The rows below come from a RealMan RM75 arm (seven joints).
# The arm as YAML. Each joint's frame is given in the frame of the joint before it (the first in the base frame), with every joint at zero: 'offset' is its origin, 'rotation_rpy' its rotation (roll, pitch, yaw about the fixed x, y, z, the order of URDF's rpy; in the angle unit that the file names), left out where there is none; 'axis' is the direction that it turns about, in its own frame. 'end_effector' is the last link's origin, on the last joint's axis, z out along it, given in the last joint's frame.
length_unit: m
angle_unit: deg
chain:
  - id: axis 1
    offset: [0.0, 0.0, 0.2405]
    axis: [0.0, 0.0, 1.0]
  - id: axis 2
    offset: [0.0, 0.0, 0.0]
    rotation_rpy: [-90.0, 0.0, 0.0]
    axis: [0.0, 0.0, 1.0]
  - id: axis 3
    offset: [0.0, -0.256, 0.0]
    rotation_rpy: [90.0, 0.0, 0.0]
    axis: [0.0, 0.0, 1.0]
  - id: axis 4
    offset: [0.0, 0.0, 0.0]
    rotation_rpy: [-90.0, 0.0, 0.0]
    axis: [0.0, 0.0, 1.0]
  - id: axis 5
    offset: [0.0, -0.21, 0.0]
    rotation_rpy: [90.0, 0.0, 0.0]
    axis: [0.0, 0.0, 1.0]
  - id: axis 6
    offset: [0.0, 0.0, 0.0]
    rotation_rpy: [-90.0, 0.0, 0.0]
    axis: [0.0, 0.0, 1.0]
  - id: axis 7
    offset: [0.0, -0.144, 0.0]
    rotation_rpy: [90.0, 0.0, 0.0]
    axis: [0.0, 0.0, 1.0]
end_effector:
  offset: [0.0, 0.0, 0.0]
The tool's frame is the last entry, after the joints.
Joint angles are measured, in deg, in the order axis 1, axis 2, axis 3, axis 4, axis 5, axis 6, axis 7. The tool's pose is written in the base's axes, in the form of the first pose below.
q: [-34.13 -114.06 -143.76 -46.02 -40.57 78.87 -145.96]
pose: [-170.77, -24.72, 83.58, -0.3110, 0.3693, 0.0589]
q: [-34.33 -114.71 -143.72 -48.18 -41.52 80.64 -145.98]
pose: [-171.87, -24.75, 82.21, -0.3005, 0.3710, 0.0601]
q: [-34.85 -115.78 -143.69 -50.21 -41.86 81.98 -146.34]
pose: [-172.81, -24.57, 81.04, -0.2888, 0.3731, 0.0579]
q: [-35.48 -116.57 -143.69 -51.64 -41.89 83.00 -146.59]
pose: [-173.38, -24.26, 79.97, -0.2792, 0.3752, 0.0560]
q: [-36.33 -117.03 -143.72 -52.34 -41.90 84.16 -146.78]
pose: [-174.16, -23.56, 79.08, -0.2701, 0.3772, 0.0539]
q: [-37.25 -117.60 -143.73 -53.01 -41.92 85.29 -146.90]
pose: [-175.00, -22.81, 78.09, -0.2603, 0.3790, 0.0510]
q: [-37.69 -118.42 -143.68 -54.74 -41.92 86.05 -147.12]
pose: [-175.16, -22.83, 76.88, -0.2517, 0.3804, 0.0502]
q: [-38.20 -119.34 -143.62 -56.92 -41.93 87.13 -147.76]
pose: [-175.48, -22.84, 75.76, -0.2412, 0.3815, 0.0501]
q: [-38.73 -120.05 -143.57 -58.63 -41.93 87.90 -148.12]
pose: [-175.60, -22.91, 74.58, -0.2322, 0.3829, 0.0502]
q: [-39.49 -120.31 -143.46 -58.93 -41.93 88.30 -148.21]
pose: [-175.87, -22.56, 73.75, -0.2255, 0.3849, 0.0487]
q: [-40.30 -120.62 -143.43 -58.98 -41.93 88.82 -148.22]
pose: [-176.43, -22.01, 73.04, -0.2187, 0.3862, 0.0461]
